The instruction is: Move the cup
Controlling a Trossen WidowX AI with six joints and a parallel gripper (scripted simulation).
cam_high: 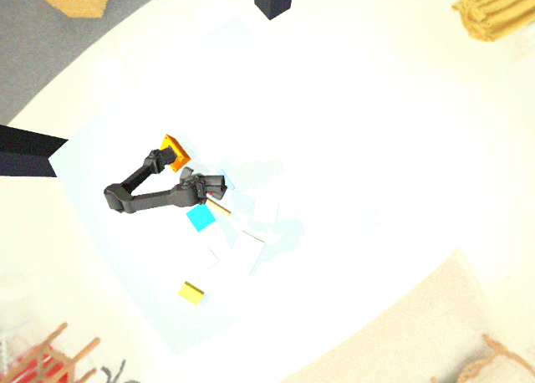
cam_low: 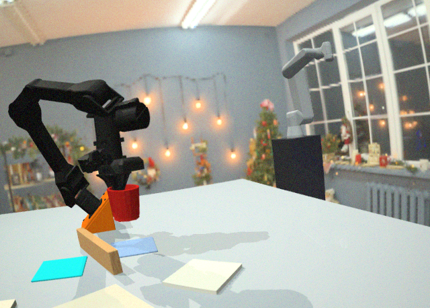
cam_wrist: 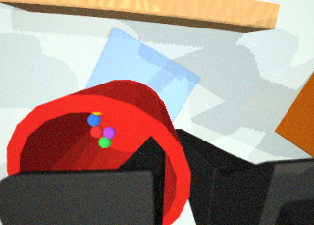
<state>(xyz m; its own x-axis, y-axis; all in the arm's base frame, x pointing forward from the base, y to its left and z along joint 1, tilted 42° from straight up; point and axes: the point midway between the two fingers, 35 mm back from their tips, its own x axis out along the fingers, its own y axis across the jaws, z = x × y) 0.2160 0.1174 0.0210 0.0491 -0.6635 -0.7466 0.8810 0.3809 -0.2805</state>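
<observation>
The cyan pad is 15 cm to the right of my gripper tip, 12 cm below it and 9 cm ahead of it. From my gripper tip the other things lie so: red cup 3 cm ahead, 1 cm to the left; then wooden block 9 cm below, 7 cm to the right, 5 cm ahead; then light blue pad 12 cm below, 2 cm ahead, 1 cm to the left.
</observation>
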